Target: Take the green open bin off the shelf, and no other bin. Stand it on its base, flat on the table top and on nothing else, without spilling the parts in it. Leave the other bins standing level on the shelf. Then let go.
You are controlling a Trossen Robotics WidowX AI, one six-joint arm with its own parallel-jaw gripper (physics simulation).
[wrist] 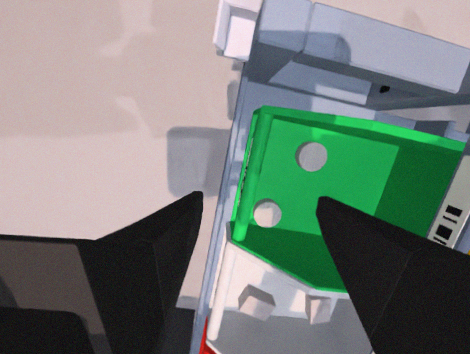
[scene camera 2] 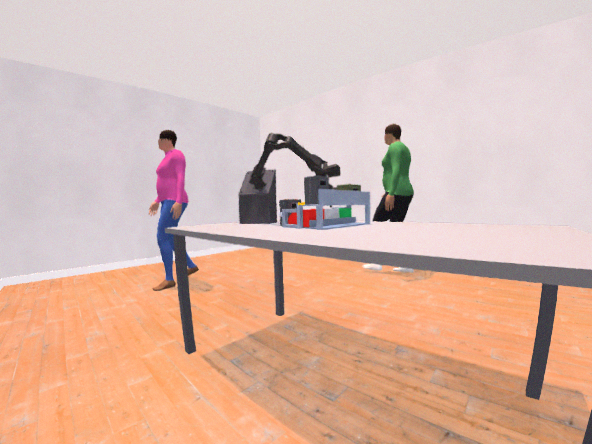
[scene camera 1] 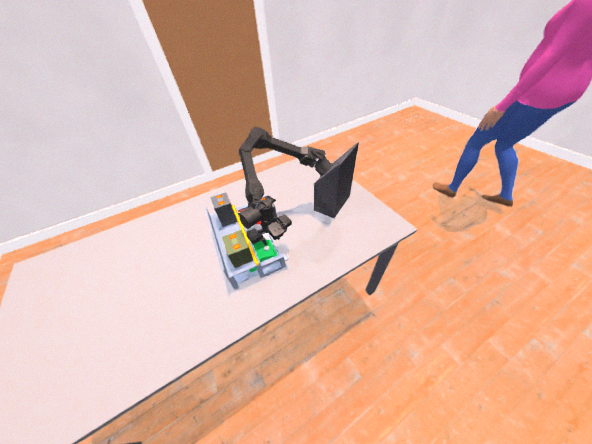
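Where they show: gripper, fingertip midpoint: (wrist: 260, 202) (scene camera 2: 326, 207) (scene camera 1: 272, 242); arm's base, origin of the base link: (scene camera 2: 260, 185) (scene camera 1: 327, 170).
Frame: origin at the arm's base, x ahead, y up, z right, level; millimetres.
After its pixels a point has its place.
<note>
The green open bin (scene camera 1: 265, 250) (scene camera 2: 345, 212) @[x 526, y -165, z -26 mm] (wrist: 350, 170) @[x 493, y -216, z -57 mm] stands in the end bay of the grey-blue shelf (scene camera 1: 233, 281) @[x 620, y -160, z -99 mm] (scene camera 2: 345, 196) @[x 579, y -91, z 105 mm] (wrist: 390, 50) @[x 461, y -140, z -131 mm], with two round pale parts inside. A white bin (scene camera 2: 331, 213) @[x 495, y -166, z 74 mm] (wrist: 295, 325) @[x 442, y -207, z 100 mm] with blocky parts stands beside it, then a red bin (scene camera 2: 310, 216) @[x 459, y -174, z 210 mm] (wrist: 205, 345) @[x 352, y -188, z 90 mm]. My gripper (scene camera 1: 268, 235) @[x 400, y -141, z -65 mm] (wrist: 260, 202) @[x 400, y -141, z -65 mm] is open and empty, pointing down at the green bin. In the wrist view its left fingertip shows outside the shelf's front edge, and the right one over the bin's inside, with the front lip between them. The fingers are hidden in scene camera 2.
An olive box (scene camera 1: 237, 250) @[x 554, y -29, z -83 mm] (scene camera 2: 348, 187) @[x 560, y -45, z 15 mm] and a dark grey box (scene camera 1: 223, 210) @[x 492, y -28, z 140 mm] (scene camera 2: 315, 190) @[x 496, y -65, z 230 mm] stand on the shelf's upper level. A yellow strip (scene camera 1: 240, 216) runs along it. A small white block (wrist: 240, 35) @[x 398, y -170, z -150 mm] sits at the shelf's end corner. Two people stand beyond the table.
</note>
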